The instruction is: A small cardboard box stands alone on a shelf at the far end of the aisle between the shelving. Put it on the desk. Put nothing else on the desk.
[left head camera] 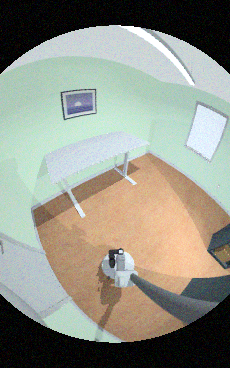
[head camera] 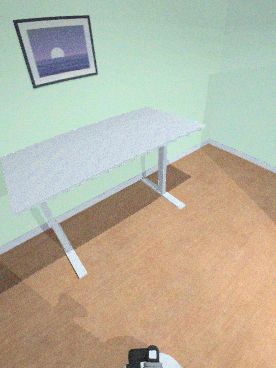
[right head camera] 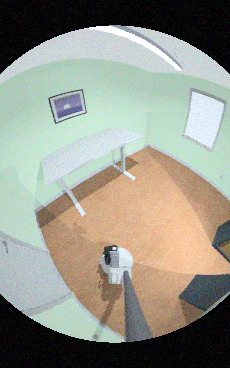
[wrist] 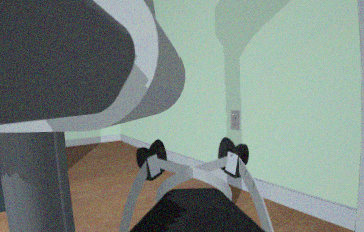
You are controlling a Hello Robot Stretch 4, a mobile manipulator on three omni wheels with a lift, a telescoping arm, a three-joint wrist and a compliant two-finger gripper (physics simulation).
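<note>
The desk (head camera: 100, 150) (left head camera: 92, 151) (right head camera: 87, 150) has a pale grey top on two white legs and stands against the green wall; its top is bare. The small cardboard box does not show in these views. My gripper (wrist: 192, 151) is open, its two dark fingertips wide apart with nothing between them; the wall and floor show behind it in the wrist view.
Dark shelving (left head camera: 220, 247) (right head camera: 202, 291) stands at the right edge of both side head views. A framed picture (head camera: 61, 51) hangs above the desk. A white door (left head camera: 30, 267) (right head camera: 30, 275) is at the lower left. A wall outlet (wrist: 235, 120) shows in the wrist view.
</note>
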